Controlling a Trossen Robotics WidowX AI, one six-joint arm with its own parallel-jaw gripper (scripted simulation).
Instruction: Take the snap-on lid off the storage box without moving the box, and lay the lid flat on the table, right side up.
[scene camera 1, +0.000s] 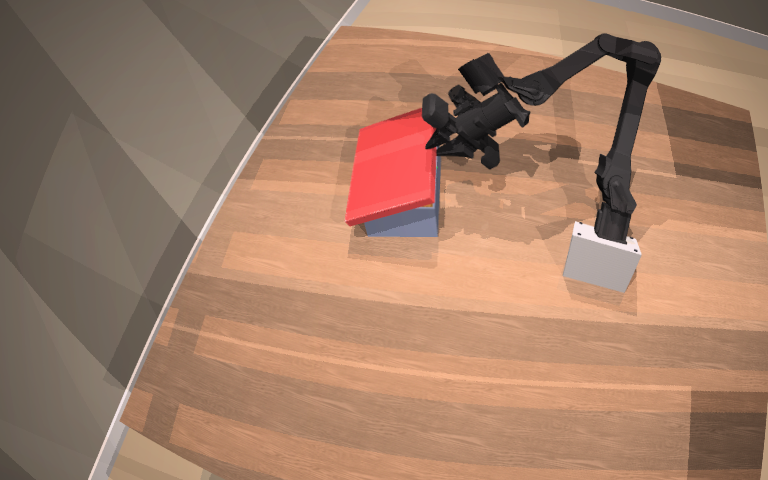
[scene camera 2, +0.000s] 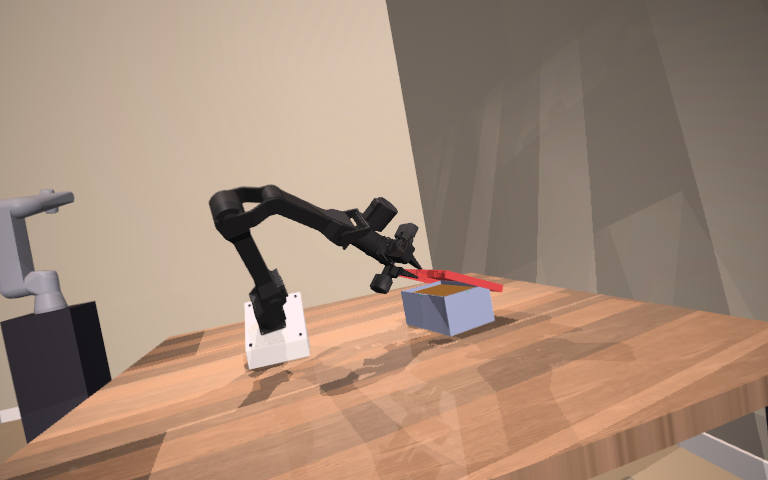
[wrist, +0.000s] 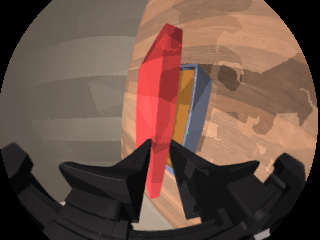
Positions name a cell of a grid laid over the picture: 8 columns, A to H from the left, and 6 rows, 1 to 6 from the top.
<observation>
my gripper: scene camera 1 E2; scene camera 2 E4; wrist E4
red lid: scene camera 1 E3; scene camera 2 E4; wrist D3
blue-grey storage box: scene camera 1 E3; scene camera 2 E4; wrist E3
</observation>
